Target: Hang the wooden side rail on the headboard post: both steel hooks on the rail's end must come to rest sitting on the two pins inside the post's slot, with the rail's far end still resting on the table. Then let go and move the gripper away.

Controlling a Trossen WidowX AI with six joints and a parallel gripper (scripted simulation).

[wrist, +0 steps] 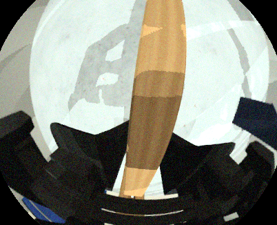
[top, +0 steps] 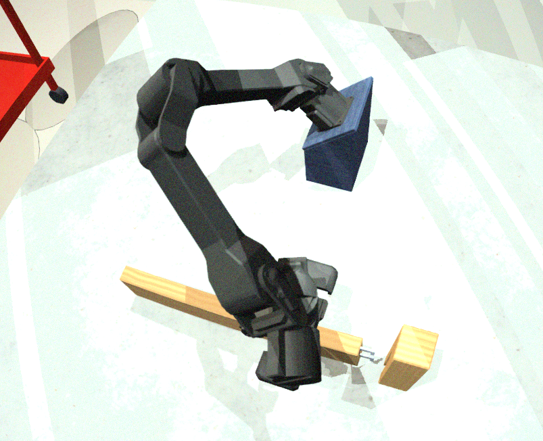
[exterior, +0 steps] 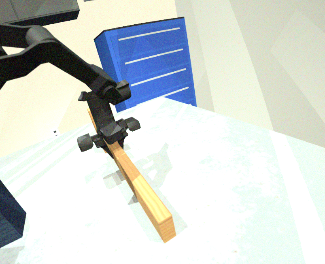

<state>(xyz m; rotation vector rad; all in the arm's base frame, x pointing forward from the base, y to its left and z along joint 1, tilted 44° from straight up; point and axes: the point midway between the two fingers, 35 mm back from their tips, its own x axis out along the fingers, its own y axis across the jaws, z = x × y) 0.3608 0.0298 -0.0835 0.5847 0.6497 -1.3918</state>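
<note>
Now: the wooden headboard post 160 mm to the left of my gripper tip, 40 mm above it and 10 mm behind it.
</note>
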